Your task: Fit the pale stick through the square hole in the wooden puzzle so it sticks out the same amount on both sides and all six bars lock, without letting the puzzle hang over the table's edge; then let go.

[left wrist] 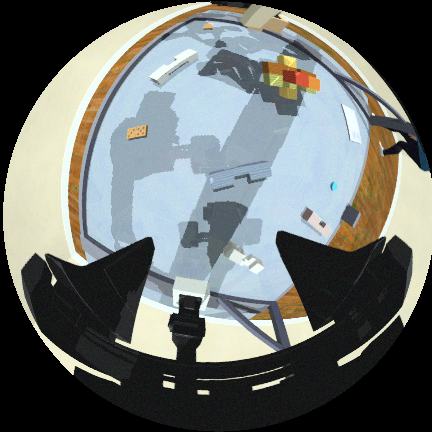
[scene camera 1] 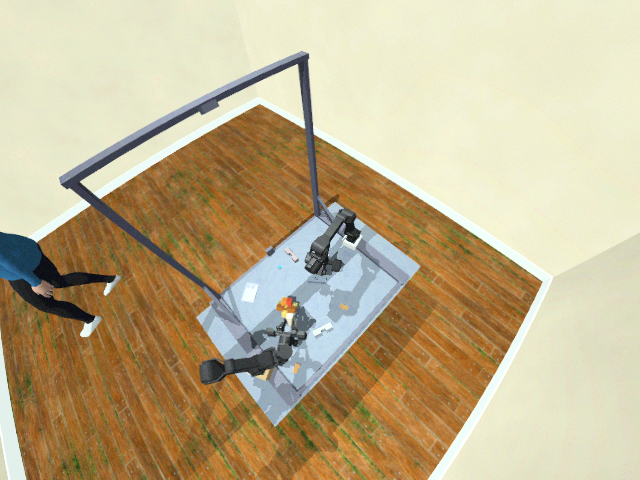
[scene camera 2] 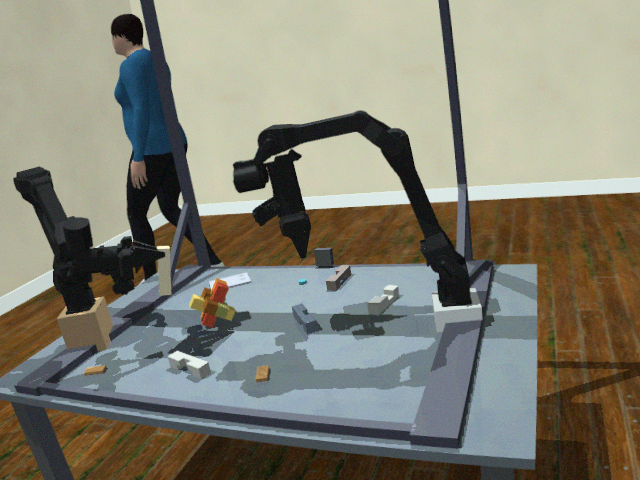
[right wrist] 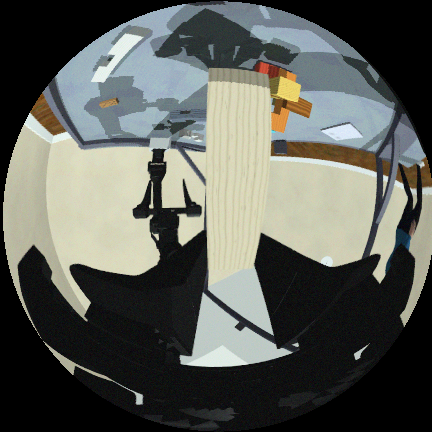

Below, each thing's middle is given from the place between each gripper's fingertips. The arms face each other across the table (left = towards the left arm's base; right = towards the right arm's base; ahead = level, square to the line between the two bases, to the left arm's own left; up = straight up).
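Pale stick [right wrist: 238,113]: 10 mm to the right of my right hand, 10 mm ahead of it and 40 mm below it. By its middle, the pale stick is nearer to my right hand than to my left hand.
My left hand: 330 mm to the left of the pale stick, 20 mm short of it and 10 mm above it.
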